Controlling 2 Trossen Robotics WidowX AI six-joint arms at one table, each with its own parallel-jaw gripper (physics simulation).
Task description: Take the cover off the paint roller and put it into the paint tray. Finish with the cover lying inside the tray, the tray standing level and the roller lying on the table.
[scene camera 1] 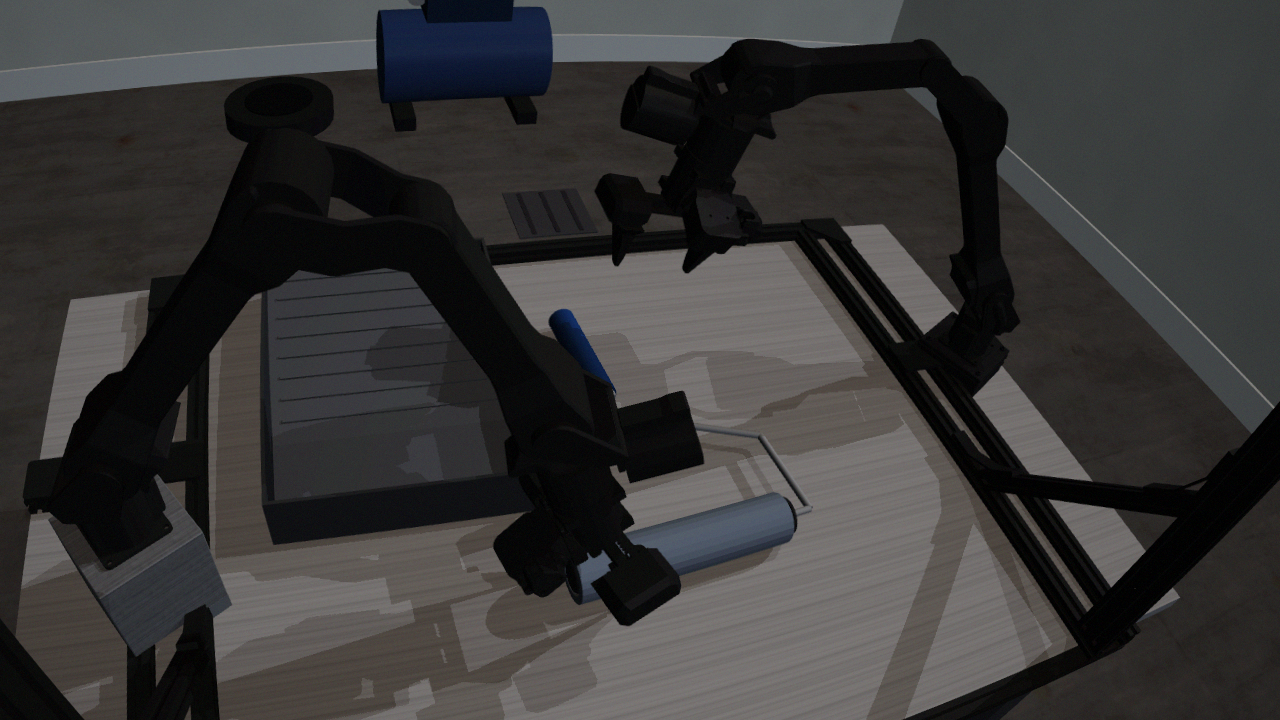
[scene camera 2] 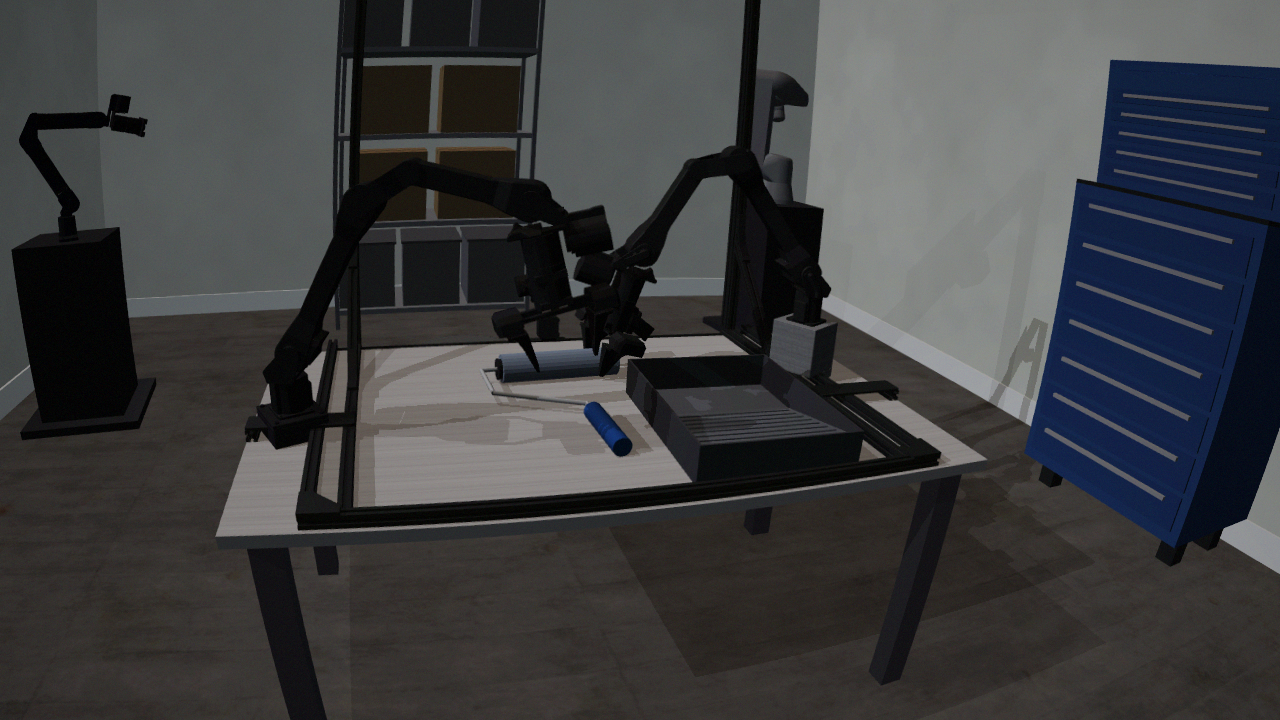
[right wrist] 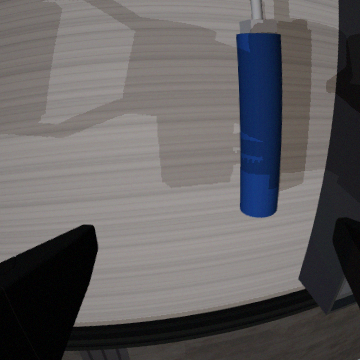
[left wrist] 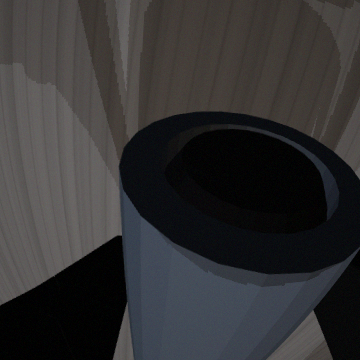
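Pixels of known places: left gripper, fingertip midpoint: [scene camera 1: 612,575] [scene camera 2: 593,369] [left wrist: 214,244]; right gripper, fingertip midpoint: [scene camera 1: 650,267] [scene camera 2: 567,363] [right wrist: 218,235]; left arm's base, origin of the base link: [scene camera 1: 123,525] [scene camera 2: 806,320]; right arm's base, origin of the base link: [scene camera 1: 966,344] [scene camera 2: 291,409].
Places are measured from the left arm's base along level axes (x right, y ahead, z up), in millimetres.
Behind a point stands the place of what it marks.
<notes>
The pale blue-grey cover [scene camera 1: 733,534] @(x 336, y 433, z -70 mm) [scene camera 2: 559,364] @(x 282, y 417, z -82 mm) [left wrist: 200,310] @(x 264, y 306, z -65 mm) lies on the roller, its open end facing the left wrist camera. The wire frame [scene camera 1: 781,465] @(x 316, y 562, z -90 mm) [scene camera 2: 537,398] @(x 205, y 541, z -96 mm) runs from its other end to the blue handle [scene camera 1: 581,349] @(x 53, y 526, z -85 mm) [scene camera 2: 607,428] @(x 30, y 552, z -89 mm) [right wrist: 259,120] @(x 61, y 534, z -86 mm), which rests on the table. The dark paint tray [scene camera 1: 393,512] @(x 85, y 222, z -90 mm) [scene camera 2: 778,454] @(x -218, y 448, z -79 mm) stands level beside the roller. My left gripper [scene camera 1: 586,573] @(x 272, y 335, z -108 mm) [left wrist: 214,244] @(x 272, y 335, z -108 mm) is shut on the cover near its open end. My right gripper [scene camera 1: 652,264] @(x 77, y 598, z 15 mm) [right wrist: 218,235] @(x 77, y 598, z 15 mm) is open and empty, raised beyond the handle's free end.
Black frame rails [scene camera 1: 895,358] @(x 324, y 841, z -98 mm) [scene camera 2: 572,508] @(x -88, y 742, z -112 mm) border the table [scene camera 1: 760,313] @(x 140, y 794, z -119 mm) [scene camera 2: 420,474] @(x 133, y 837, z -119 mm). A pale block [scene camera 1: 143,573] @(x 50, y -9, z -4 mm) [scene camera 2: 802,344] @(x -24, y 50, z -35 mm) stands under the left arm's base. The left arm reaches over the tray. In scene camera 2 the two grippers appear close together.
</notes>
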